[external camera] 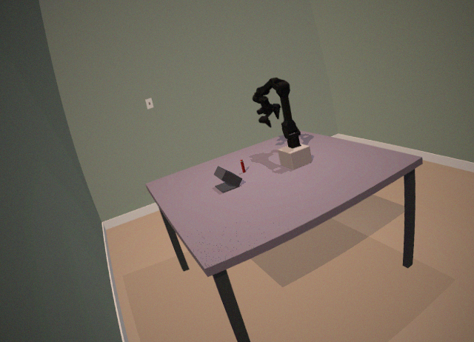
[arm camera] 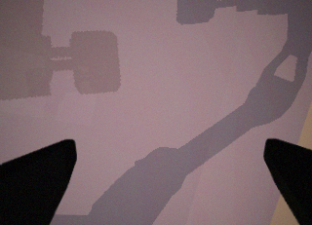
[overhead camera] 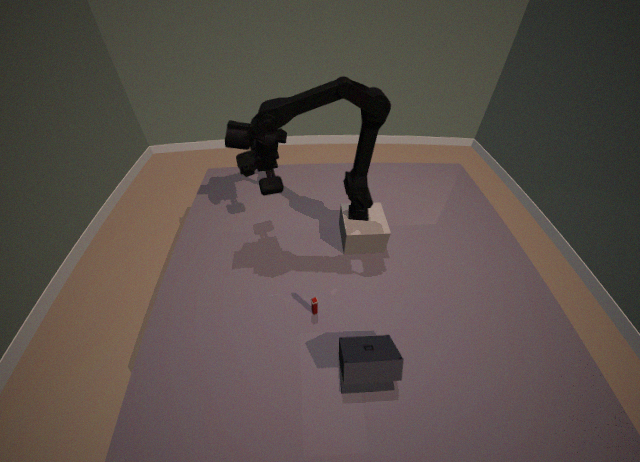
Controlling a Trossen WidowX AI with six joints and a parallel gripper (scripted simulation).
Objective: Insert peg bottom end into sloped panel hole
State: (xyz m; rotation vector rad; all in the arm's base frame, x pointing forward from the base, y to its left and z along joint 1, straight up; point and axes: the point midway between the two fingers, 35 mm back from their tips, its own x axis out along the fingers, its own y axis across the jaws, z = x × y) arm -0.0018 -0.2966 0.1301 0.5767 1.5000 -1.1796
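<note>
My gripper tip is 32 cm short of the red peg, 19 cm to the right of it and 14 cm above it. The rest, counted from my gripper tip: dark grey sloped panel: 45 cm ahead, 33 cm to the left, 14 cm below.
</note>
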